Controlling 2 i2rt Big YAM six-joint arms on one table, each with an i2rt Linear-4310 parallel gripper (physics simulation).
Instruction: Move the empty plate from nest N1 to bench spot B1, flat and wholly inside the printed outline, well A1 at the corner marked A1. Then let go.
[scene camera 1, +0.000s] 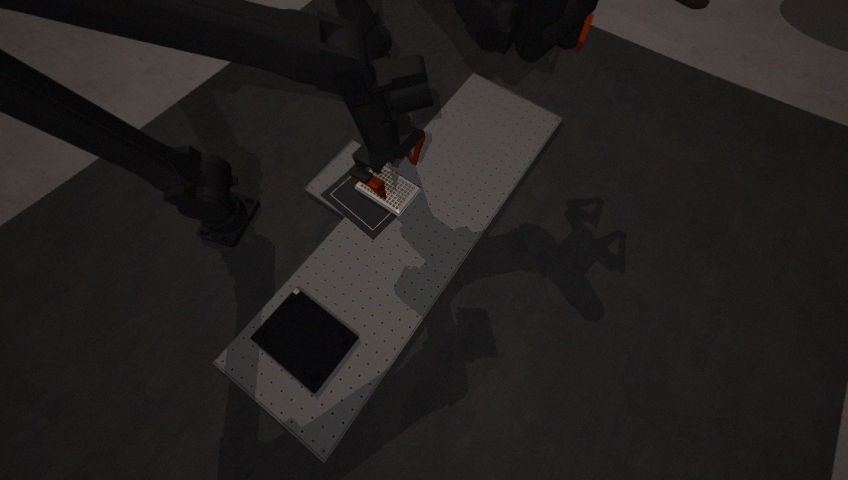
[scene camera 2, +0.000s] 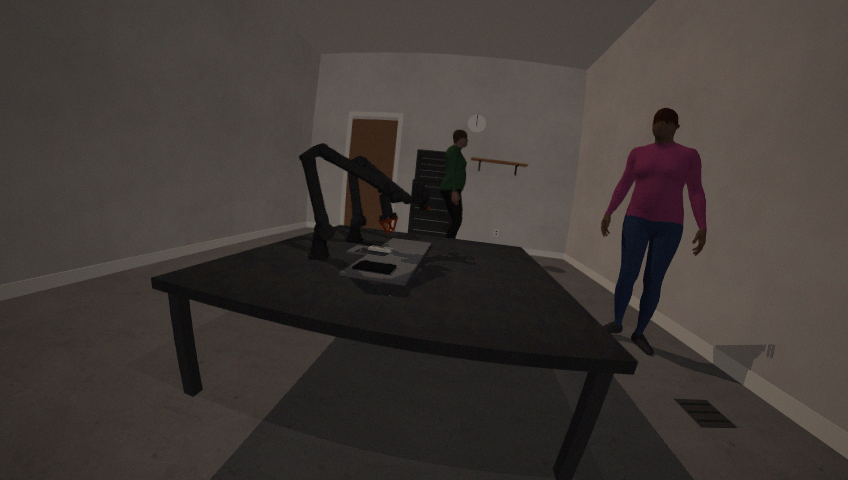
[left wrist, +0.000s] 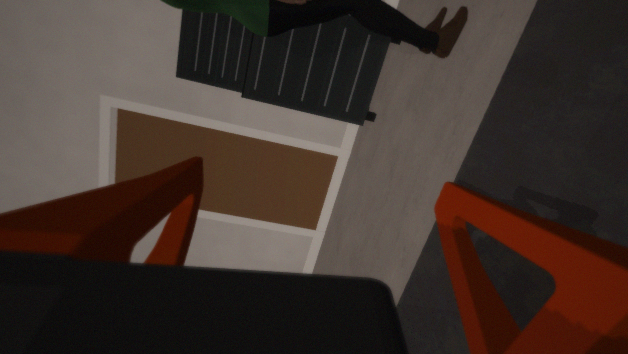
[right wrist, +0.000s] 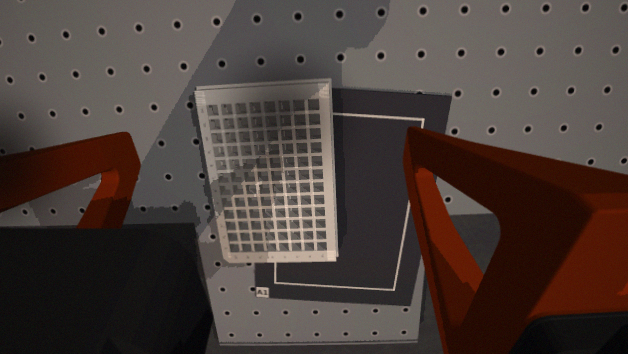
The left gripper (left wrist: 326, 183) is open and holds nothing. The right gripper (scene camera 1: 398, 180) is open, with nothing in its grasp. Also in view: a white well plate (scene camera 1: 400, 193). Further things: a dark mat with white outline (scene camera 1: 372, 218) and a black mat (scene camera 1: 304, 338).
The right gripper is seen too in the right wrist view (right wrist: 268, 145). The dark mat with white outline shows as well in the right wrist view (right wrist: 378, 258). The left wrist view misses the white well plate: it is out of frame.
